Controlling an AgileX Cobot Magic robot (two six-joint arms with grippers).
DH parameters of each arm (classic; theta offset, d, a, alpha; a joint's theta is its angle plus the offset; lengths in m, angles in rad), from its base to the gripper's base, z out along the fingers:
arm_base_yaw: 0 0.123 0 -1.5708
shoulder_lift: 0.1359 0 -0.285 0
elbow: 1.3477 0 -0.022 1.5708
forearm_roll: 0 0.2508 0 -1.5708
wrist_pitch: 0 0 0.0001 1.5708
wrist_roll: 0 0.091 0 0
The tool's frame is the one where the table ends.
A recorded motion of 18 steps. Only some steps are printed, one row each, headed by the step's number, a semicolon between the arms.
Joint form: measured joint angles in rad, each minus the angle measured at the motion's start. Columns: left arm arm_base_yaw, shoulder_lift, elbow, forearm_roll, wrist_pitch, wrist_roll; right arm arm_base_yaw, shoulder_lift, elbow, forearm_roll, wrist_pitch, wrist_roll.
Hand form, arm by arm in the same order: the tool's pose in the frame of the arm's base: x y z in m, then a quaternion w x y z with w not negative. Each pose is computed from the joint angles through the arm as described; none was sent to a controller.
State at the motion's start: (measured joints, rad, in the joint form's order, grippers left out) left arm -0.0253 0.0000 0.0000 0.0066 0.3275 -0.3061; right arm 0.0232 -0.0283 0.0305 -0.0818 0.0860 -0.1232
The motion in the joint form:
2: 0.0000 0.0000 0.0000 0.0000 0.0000 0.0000; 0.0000 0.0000 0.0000 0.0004 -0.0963 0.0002
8: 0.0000 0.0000 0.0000 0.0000 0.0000 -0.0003; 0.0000 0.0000 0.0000 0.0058 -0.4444 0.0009
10: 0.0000 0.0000 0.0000 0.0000 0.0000 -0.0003; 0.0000 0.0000 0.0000 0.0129 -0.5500 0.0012
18: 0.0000 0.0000 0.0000 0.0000 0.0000 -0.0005; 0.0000 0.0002 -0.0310 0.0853 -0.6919 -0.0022
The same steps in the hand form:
2: 0.0539 -0.0012 0.1836 0.60925 -0.10831 0.77927 -0.09909; 0.0553 0.0013 0.2054 0.73696 -0.07669 0.66825 -0.06667
8: 0.0539 -0.0012 0.1836 0.60924 -0.10843 0.77925 -0.09918; 0.0469 0.0035 0.2357 0.84250 -0.06900 0.53032 -0.06476
10: 0.0539 -0.0012 0.1836 0.60924 -0.10843 0.77925 -0.09918; 0.0423 0.0038 0.2441 0.86977 -0.06388 0.48532 -0.06236
18: 0.0539 -0.0012 0.1836 0.60923 -0.10851 0.77924 -0.09924; 0.0316 0.0006 0.2645 0.91008 -0.02908 0.41089 -0.04565

